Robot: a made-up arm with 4 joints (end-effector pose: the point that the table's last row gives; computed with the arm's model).
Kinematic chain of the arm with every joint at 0, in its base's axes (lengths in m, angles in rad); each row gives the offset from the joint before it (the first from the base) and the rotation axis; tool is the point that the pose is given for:
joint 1: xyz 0 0 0.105 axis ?
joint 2: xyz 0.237 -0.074 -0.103 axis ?
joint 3: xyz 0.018 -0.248 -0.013 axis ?
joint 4: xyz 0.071 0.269 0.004 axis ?
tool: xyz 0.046 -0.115 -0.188
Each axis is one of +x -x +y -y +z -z.
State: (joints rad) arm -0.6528 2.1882 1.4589 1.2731
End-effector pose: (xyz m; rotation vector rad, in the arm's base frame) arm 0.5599 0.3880 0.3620 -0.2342 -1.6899 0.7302
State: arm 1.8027 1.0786 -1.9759 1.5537
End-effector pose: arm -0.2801 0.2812 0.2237 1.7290 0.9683 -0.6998
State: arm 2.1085 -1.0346 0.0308 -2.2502
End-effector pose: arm -0.4286 -0.1844 0.0547 -0.6776 1.2715 -1.7989
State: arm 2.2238 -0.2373 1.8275 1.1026
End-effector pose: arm -0.7394 -0.1867 -0.2968 0.3231 1.2140 1.8634
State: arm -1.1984 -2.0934 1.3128 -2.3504
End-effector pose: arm 0.2718 0.4240 -0.3654 -0.8881 0.8533 1.8590
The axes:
joint 1: -z
joint 2: -x
joint 3: -z
joint 4: +x

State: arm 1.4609 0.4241 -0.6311 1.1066
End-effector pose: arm -0.0204 -0.1249 -0.2311 0.8111 -0.1111 -0.9189
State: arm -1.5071 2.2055 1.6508 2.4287
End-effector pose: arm -0.1651 0.7351 0.2920 1.2187 -0.9817 2.3700
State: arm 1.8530 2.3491 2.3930 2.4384
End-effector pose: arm 0.2894 -0.5991 0.4427 -1.0784 -0.8545 0.2561
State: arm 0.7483 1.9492 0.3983 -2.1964
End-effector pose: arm 0.4218 -0.1838 0.0453 1.9038 -0.8106 0.0249
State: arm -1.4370 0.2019 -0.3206 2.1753
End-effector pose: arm -0.1447 0.2333 -0.0456 1.3400 1.6763 1.0340
